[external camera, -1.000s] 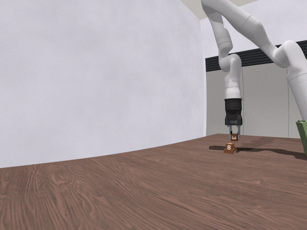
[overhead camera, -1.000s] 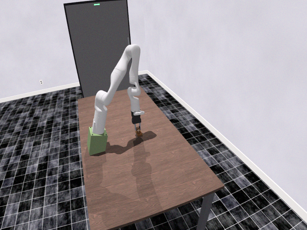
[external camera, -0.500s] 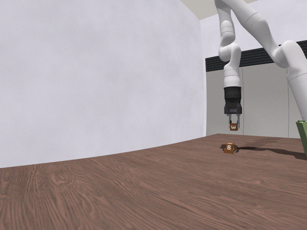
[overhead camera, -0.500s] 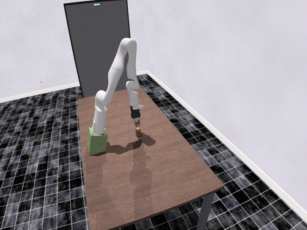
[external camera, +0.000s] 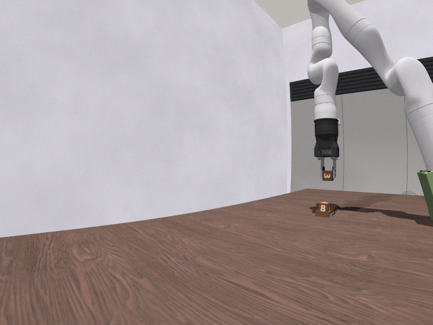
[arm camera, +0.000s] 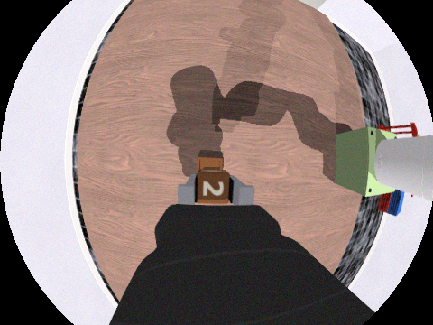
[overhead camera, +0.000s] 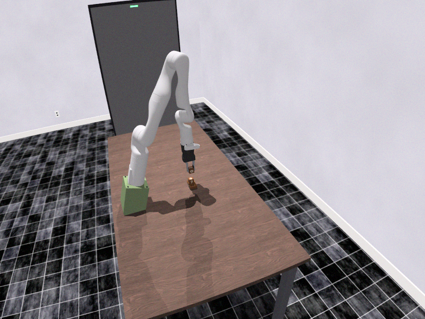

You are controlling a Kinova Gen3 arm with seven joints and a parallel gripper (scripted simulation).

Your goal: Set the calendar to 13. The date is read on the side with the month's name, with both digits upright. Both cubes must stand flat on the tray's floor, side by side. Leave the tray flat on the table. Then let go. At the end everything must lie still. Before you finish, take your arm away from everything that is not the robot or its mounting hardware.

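My gripper is now 10 mm to the right of the calendar tray and 130 mm above it. The rest, counted from my hand: brown number cube: 10 mm below.
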